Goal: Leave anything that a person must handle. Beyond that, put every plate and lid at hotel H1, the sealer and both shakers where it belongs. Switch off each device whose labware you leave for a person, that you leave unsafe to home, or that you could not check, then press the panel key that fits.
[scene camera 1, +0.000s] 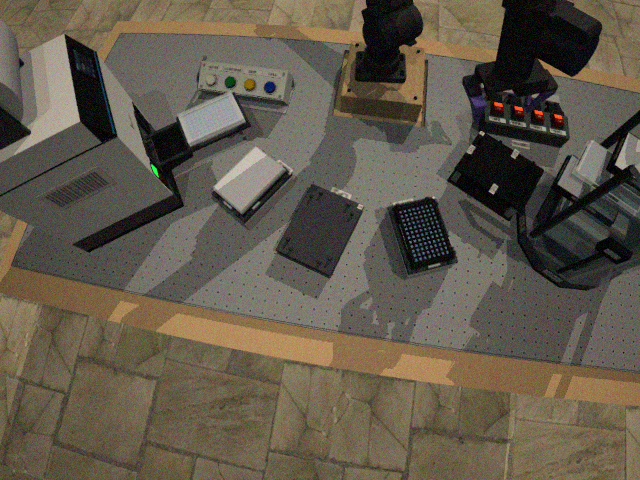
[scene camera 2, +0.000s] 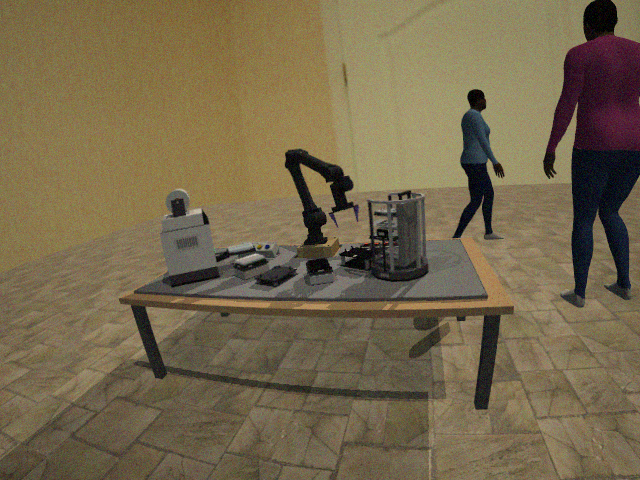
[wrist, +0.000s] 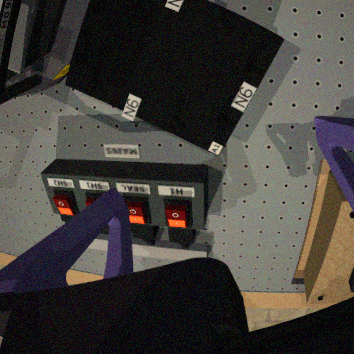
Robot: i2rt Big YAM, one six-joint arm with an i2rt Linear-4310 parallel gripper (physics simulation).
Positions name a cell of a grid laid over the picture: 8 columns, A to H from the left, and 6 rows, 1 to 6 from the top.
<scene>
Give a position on a blue-welled plate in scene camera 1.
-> F4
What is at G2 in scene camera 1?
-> My gripper.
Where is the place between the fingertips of my gripper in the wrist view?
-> At E3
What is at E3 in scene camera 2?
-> A plate hotel.
</scene>
